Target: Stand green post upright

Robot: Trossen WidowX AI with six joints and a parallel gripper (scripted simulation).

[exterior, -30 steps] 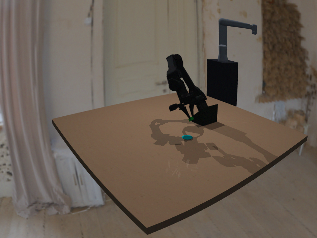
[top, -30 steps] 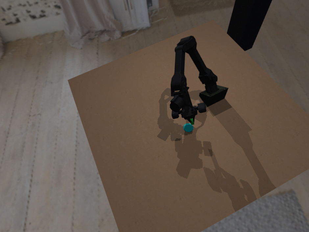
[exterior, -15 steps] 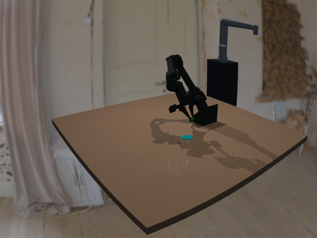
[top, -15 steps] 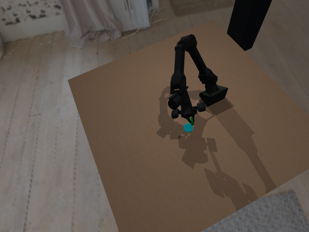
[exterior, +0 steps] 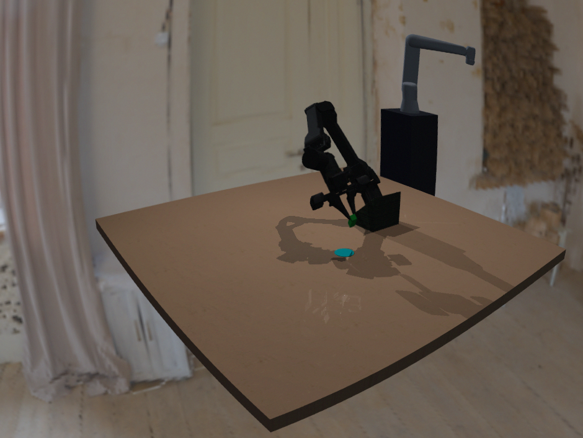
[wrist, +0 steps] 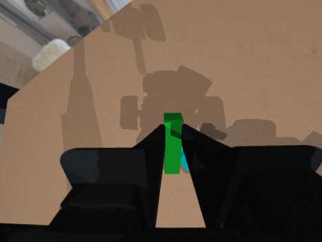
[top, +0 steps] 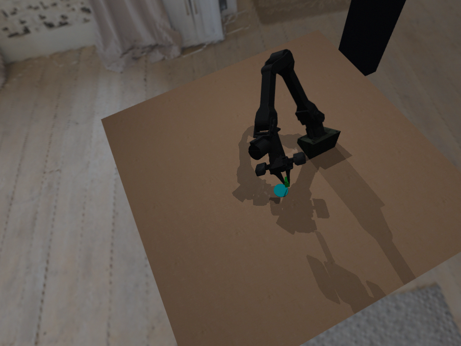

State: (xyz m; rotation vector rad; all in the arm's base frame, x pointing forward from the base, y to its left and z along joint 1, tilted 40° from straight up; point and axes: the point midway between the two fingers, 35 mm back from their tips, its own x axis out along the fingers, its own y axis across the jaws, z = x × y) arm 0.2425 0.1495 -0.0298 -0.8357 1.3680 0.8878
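The cyan circle lies 120 mm below my gripper tip and 30 mm to the right of it. The rest, counted from my gripper tip: green post 10 mm to the right, 10 mm below, 10 mm behind.
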